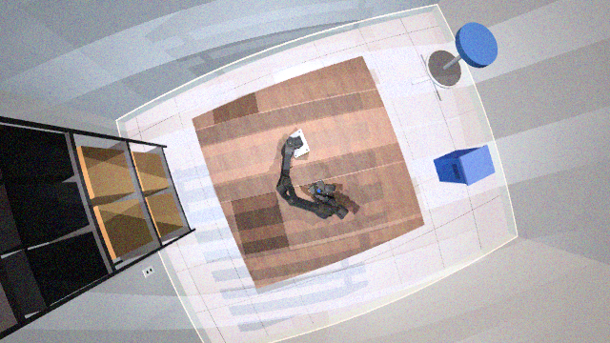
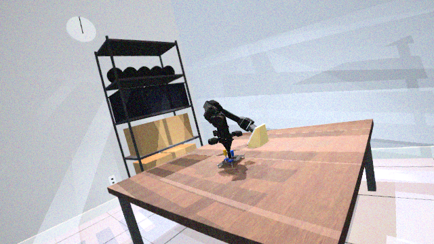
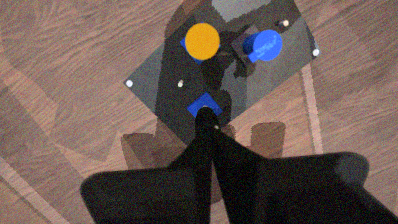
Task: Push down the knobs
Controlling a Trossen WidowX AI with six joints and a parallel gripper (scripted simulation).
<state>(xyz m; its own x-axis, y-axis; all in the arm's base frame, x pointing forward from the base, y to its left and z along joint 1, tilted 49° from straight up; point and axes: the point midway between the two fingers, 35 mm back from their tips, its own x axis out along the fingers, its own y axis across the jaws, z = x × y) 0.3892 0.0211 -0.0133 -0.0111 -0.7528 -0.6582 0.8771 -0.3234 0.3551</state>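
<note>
The blue potentiometer is 30 mm below my gripper tip. The rest, counted from my gripper tip: blue knob (60 mm behind, 30 mm to the right, 20 mm below).
</note>
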